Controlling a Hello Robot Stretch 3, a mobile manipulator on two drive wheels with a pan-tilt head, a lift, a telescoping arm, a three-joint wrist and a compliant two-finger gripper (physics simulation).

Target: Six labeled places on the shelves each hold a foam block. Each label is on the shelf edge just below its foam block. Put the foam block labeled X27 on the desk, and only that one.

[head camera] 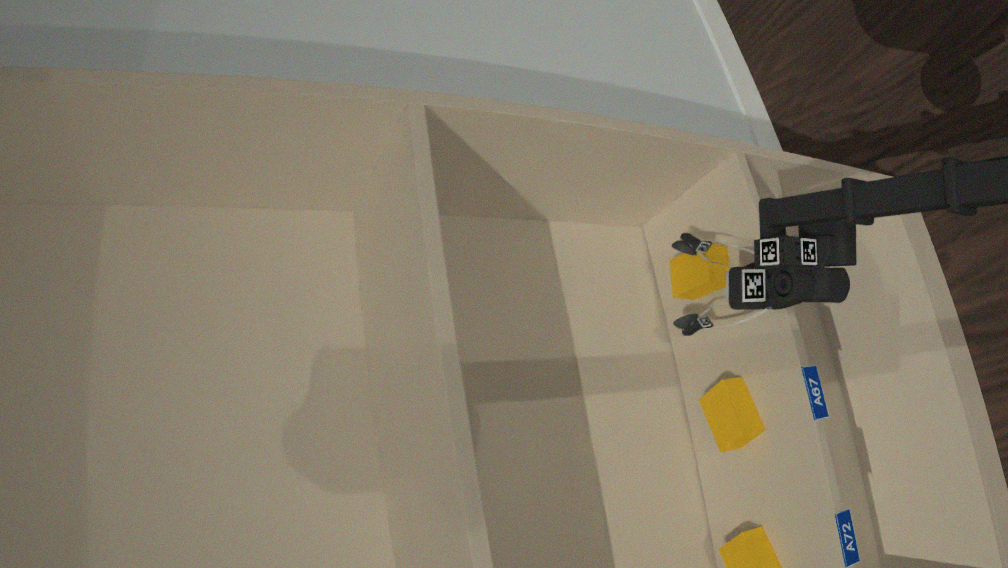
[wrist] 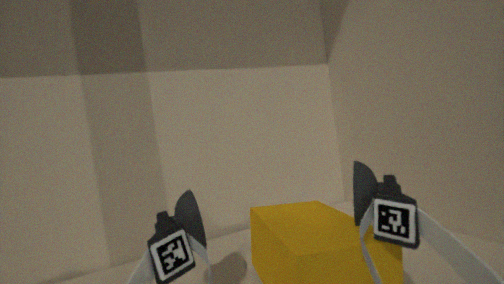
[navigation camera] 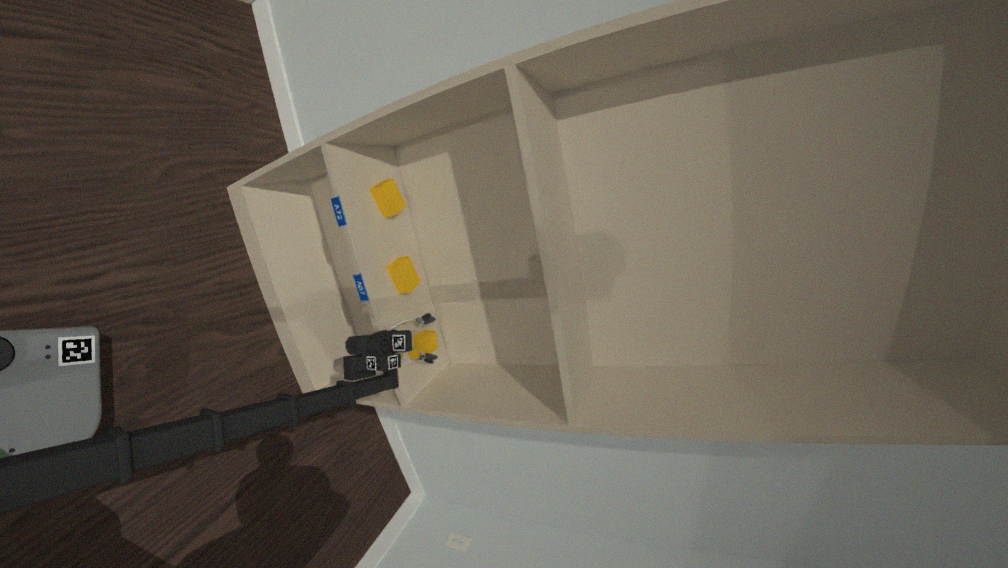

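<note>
My gripper [head camera: 686, 284] [navigation camera: 426, 338] [wrist: 272, 197] is open, with its fingers apart at a yellow foam block [head camera: 682, 280] [navigation camera: 426, 341] [wrist: 300, 240] near the end wall of a shelf compartment. In the wrist view the block sits low and toward the right finger, which overlaps it; a gap shows at the left finger. Whether a finger touches it I cannot tell. Its label is hidden behind the gripper and wrist. The label X27 and the desk do not show.
A second yellow block [head camera: 732, 414] [navigation camera: 403, 275] stands by label A67 [head camera: 815, 393] [navigation camera: 360, 287]. A third block [head camera: 751, 550] [navigation camera: 387, 197] stands by label A72 [head camera: 847, 538] [navigation camera: 338, 211]. A shelf board [head camera: 451, 352] [navigation camera: 539, 211] bounds the compartment above.
</note>
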